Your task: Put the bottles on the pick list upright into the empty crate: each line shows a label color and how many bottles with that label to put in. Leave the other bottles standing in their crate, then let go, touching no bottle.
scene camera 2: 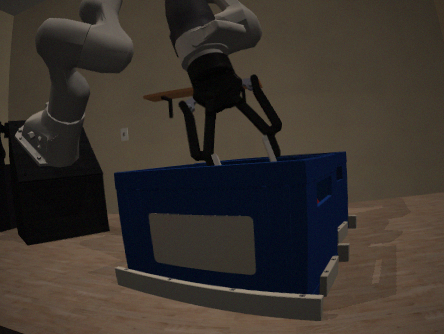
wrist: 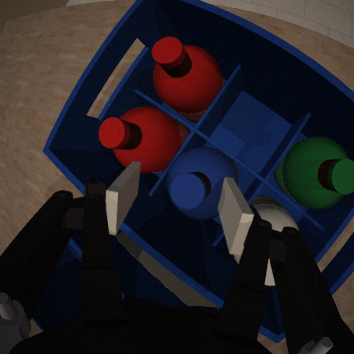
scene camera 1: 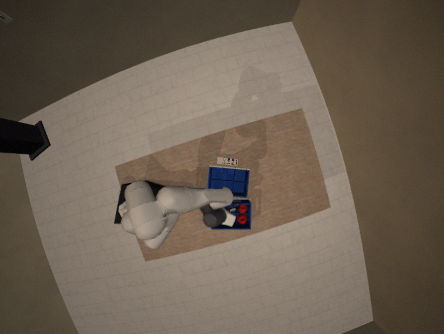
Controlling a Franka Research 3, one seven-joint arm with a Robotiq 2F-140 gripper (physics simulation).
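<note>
The bottle crate (scene camera 1: 250, 222) (scene camera 2: 280, 225) (wrist: 87, 87) is blue with dividers. In the wrist view it holds two red bottles (wrist: 189, 82) (wrist: 152, 142), a blue bottle (wrist: 206, 182), a green bottle (wrist: 318, 172) and a white bottle (wrist: 276, 216) partly behind the right finger. One compartment between the upper red and the green bottle is vacant. My gripper (wrist: 179, 185) (scene camera 2: 243, 155) is open, its fingertips at the crate's rim height; the blue bottle's cap shows between them. The other crate (scene camera 1: 248, 182) shows no bottles in its compartments. The pick list (scene camera 1: 227, 161) is too small to read.
The crates stand close side by side on the wooden table top (scene camera 1: 287, 170), with the pick list card beyond the other crate. Pale strips (scene camera 2: 220, 292) run along the bottle crate's base. Part of the other crate shows at the wrist view's lower left.
</note>
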